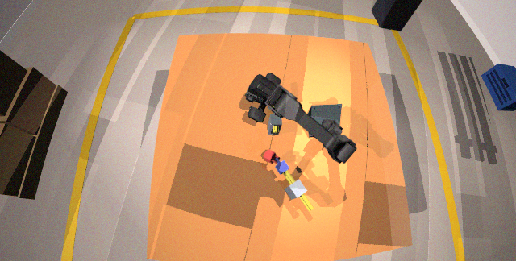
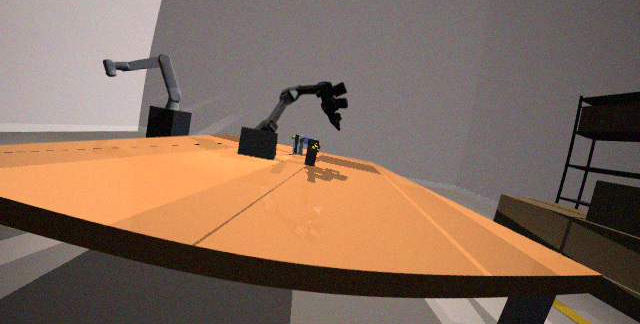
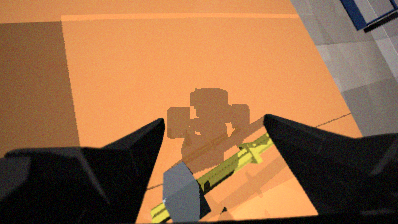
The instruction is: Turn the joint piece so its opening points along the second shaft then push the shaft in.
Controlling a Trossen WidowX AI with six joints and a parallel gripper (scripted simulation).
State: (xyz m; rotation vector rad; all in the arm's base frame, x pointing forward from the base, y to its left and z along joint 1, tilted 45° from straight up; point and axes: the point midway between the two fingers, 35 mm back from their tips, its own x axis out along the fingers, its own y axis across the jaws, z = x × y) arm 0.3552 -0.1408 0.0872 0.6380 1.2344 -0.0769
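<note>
Right now my gripper tip is 70 mm past the joint piece, 220 mm to the right of it and 120 mm above it.
</note>
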